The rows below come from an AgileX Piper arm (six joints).
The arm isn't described. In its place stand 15 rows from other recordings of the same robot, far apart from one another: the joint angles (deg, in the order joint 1, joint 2, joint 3, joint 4, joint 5, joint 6), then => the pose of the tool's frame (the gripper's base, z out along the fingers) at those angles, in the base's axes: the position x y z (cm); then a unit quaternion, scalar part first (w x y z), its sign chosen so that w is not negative.
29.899, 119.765, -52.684, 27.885, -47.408, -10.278 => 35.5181, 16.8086, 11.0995, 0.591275, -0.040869, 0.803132, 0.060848
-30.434, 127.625, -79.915, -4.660, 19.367, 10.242 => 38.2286, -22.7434, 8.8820, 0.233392, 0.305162, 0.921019, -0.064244
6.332, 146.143, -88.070, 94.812, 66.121, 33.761 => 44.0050, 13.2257, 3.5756, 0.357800, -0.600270, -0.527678, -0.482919
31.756, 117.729, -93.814, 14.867, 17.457, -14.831 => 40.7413, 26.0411, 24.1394, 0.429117, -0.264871, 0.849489, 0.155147
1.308, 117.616, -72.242, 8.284, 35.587, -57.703 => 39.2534, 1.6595, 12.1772, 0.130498, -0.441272, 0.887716, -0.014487
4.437, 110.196, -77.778, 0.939, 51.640, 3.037 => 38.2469, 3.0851, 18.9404, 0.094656, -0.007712, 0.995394, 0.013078
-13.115, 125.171, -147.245, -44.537, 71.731, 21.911 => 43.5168, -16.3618, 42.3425, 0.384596, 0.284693, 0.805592, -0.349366
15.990, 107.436, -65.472, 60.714, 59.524, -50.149 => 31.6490, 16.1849, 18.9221, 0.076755, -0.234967, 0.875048, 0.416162
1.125, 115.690, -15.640, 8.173, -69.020, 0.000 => 23.8130, -0.7405, 6.9171, 0.528720, 0.048576, 0.846565, -0.037735
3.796, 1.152, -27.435, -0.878, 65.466, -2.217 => -0.3318, -0.1491, 26.5144, 0.468080, -0.045898, 0.882492, -0.001199
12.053, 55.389, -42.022, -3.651, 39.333, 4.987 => 18.0626, 3.4812, 29.5411, 0.360726, -0.073110, 0.929438, 0.026010
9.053, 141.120, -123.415, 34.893, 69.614, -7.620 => 49.5034, 12.8286, 16.1257, 0.060269, -0.053519, 0.954180, 0.288174
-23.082, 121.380, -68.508, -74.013, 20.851, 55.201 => 36.9510, -19.1320, 10.3697, 0.228618, 0.097332, 0.932717, -0.261340
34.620, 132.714, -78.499, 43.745, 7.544, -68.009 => 36.7898, 26.4023, 5.4842, 0.298033, -0.481685, 0.821146, 0.069820
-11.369, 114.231, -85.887, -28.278, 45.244, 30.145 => 41.1920, -11.4052, 20.7842, 0.210713, 0.209787, 0.939461, -0.170299
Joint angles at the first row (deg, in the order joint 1, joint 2, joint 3, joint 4, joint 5, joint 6):
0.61, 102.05, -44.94, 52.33, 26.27, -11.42
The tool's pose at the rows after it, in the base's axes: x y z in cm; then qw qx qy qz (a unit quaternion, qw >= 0):
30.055, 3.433, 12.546, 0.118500, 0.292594, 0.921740, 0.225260
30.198, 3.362, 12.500, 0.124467, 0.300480, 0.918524, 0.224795
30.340, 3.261, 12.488, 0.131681, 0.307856, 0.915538, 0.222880
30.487, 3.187, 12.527, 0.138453, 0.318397, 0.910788, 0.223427
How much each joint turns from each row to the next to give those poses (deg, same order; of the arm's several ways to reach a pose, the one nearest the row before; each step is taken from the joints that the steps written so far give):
0.00, 0.44, 0.00, 1.70, -1.26, -0.11
0.00, 0.14, 0.00, 1.00, -0.93, -0.18
0.00, 0.07, 0.00, 0.70, -1.07, 0.00
0.00, 0.00, 0.00, 1.20, -0.96, 0.00

